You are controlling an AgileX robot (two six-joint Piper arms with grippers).
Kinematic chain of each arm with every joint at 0, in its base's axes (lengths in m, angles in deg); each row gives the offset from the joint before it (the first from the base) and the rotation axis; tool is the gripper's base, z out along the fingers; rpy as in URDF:
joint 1: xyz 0 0 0.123 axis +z
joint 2: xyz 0 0 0 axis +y
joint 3: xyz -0.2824 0 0.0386 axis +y
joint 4: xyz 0.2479 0 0.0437 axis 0.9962 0 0.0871
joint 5: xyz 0 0 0 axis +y
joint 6: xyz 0.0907 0 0.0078 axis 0.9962 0 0.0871
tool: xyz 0 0 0 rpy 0 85 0
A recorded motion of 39 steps. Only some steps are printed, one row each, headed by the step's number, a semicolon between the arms.
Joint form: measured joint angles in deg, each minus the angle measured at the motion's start. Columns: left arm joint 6, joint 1, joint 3, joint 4, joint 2, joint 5; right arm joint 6, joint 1, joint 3, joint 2, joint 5, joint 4.
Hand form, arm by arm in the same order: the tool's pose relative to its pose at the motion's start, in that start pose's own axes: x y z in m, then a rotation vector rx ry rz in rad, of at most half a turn. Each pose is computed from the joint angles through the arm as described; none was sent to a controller.
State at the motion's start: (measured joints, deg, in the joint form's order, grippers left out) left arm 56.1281 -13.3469 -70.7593 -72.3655 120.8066 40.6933; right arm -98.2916 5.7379 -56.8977 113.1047 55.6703 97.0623
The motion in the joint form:
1: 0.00 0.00 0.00 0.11 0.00 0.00; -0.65 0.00 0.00 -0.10 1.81 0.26
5: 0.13 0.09 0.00 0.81 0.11 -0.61; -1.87 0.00 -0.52 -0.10 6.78 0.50
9: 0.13 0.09 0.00 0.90 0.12 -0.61; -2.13 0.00 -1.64 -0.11 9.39 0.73
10: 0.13 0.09 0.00 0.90 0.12 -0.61; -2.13 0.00 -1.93 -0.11 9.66 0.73
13: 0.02 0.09 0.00 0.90 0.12 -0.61; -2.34 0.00 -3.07 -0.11 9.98 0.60
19: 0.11 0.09 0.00 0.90 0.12 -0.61; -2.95 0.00 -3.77 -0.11 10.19 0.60
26: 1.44 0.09 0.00 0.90 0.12 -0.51; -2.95 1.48 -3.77 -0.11 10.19 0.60
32: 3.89 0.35 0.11 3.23 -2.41 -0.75; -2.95 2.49 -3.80 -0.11 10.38 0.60
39: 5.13 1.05 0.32 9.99 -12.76 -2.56; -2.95 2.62 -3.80 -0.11 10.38 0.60
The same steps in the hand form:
1: 0.0001 0.0001 0.0000 -0.0007 0.0010 0.0015; -0.0012 0.0032 -0.0003 -0.0307 -0.0095 -0.0103
5: 0.0003 0.0023 0.0002 -0.0148 0.0022 0.0108; -0.0053 0.0110 -0.0008 -0.1161 -0.0320 -0.0373
9: 0.0004 0.0024 0.0002 -0.0154 0.0032 0.0119; -0.0119 0.0153 -0.0013 -0.1614 -0.0530 -0.0571
10: 0.0004 0.0024 0.0002 -0.0154 0.0032 0.0119; -0.0135 0.0157 -0.0014 -0.1663 -0.0563 -0.0616
13: 0.0004 0.0024 0.0002 -0.0154 0.0032 0.0100; -0.0191 0.0166 -0.0014 -0.1729 -0.0655 -0.0836
19: 0.0004 0.0024 0.0002 -0.0154 0.0032 0.0115; -0.0226 0.0172 -0.0014 -0.1767 -0.0730 -0.1049
26: 0.0005 0.0022 0.0002 -0.0139 0.0043 0.0347; -0.0207 0.0238 0.0053 -0.1963 -0.0580 -0.1126
32: -0.0046 -0.0056 -0.0129 -0.0290 -0.0111 0.1312; -0.0194 0.0287 0.0097 -0.2129 -0.0484 -0.1183
39: -0.0225 -0.0409 -0.0676 -0.0961 -0.1145 0.3386; -0.0192 0.0293 0.0103 -0.2147 -0.0471 -0.1189

